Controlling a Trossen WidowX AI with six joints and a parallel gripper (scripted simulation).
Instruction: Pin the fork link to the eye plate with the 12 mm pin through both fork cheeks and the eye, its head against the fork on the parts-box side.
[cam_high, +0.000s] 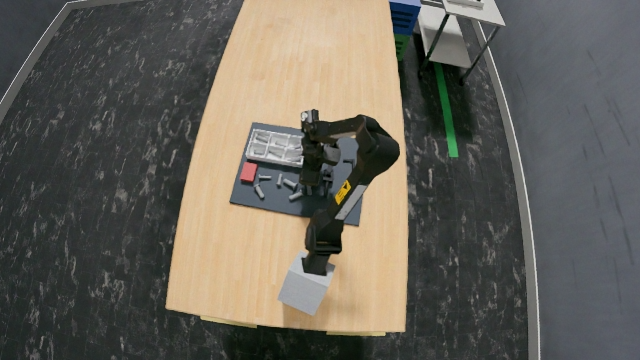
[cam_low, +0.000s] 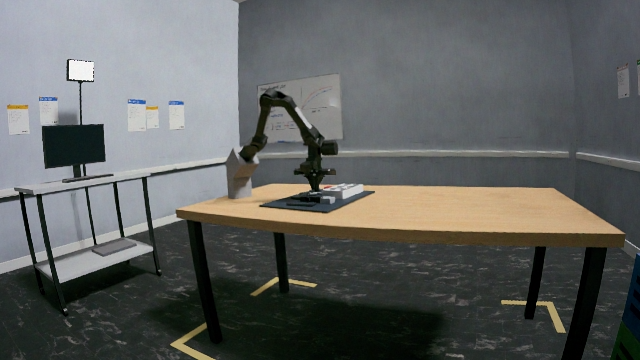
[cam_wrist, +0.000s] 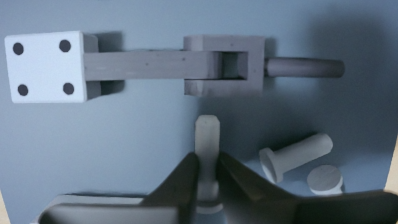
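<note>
The eye plate lies 5 cm to the right of my hand and 6 cm below it. The rest, counted from my hand: long dark bar 1 cm behind, 13 cm to the right, 7 cm below; pin 6 cm behind, 3 cm to the left, 6 cm below; dark mat 2 cm ahead, 4 cm to the left, 8 cm below.
</note>
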